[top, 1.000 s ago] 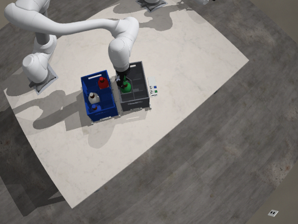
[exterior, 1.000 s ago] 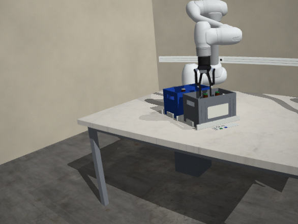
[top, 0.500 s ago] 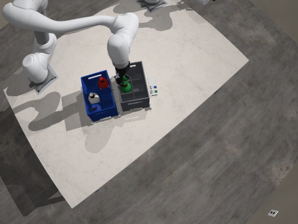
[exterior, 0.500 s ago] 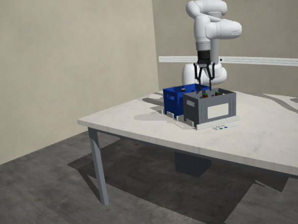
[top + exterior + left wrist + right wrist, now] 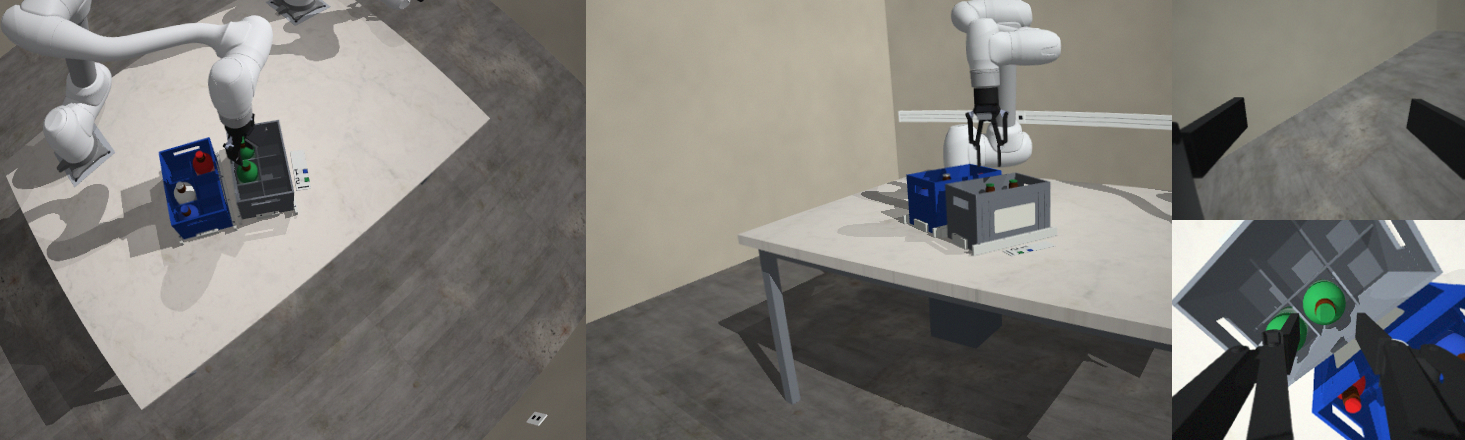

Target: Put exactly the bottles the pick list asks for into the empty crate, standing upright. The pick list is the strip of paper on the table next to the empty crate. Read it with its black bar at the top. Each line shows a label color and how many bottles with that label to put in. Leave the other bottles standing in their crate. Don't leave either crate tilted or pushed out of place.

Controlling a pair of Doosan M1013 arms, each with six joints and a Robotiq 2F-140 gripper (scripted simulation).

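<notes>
My right gripper is now 10 mm past the blue bottle, 250 mm to the left of it and 160 mm above it. From my right hand the other things lie so: dark grey crate (20 mm ahead, 40 mm to the left, 170 mm below); blue crate (70 mm behind, 180 mm to the right, 170 mm below); red bottle (130 mm behind, 100 mm to the right, 160 mm below).
</notes>
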